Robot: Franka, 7 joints.
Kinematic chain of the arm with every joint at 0, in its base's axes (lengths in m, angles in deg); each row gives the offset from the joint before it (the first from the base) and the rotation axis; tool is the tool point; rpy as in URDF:
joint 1: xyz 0 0 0.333 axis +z
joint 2: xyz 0 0 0 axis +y
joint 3: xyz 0 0 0.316 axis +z
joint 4: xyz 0.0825 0 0 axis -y
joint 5: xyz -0.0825 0 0.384 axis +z
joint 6: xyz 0 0 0 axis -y
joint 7: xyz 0.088 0 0 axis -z
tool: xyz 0 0 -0.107 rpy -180 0 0
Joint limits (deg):
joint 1: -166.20..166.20
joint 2: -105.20..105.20
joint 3: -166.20..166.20
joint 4: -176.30..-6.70
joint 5: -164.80..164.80
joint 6: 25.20..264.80
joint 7: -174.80..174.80
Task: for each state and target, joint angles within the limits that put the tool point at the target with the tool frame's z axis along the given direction. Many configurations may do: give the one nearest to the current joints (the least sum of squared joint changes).
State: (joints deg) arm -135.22 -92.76 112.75 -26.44 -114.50 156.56 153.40
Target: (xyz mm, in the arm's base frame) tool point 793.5 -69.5 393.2 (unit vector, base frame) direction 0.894 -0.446 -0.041
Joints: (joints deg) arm -157.90 -62.40 116.46 -55.63 -95.23 178.42 153.40
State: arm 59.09 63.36 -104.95 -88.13 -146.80 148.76 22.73
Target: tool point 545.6 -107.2 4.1 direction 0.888 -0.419 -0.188
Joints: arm 55.81 92.73 -59.07 -106.71 -140.73 147.11 22.73
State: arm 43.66 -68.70 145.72 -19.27 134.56 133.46 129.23
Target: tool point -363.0 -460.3 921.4 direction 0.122 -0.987 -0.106
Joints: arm 51.07 -39.60 122.26 -6.79 110.07 108.82 129.23
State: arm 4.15 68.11 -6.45 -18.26 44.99 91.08 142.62
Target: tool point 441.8 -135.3 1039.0 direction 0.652 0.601 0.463
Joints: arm -22.75 28.91 14.82 -6.82 73.00 127.96 142.62
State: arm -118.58 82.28 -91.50 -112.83 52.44 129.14 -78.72
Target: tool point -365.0 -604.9 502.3 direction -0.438 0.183 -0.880
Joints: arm -72.41 66.55 -94.52 -69.43 45.50 93.76 -78.72
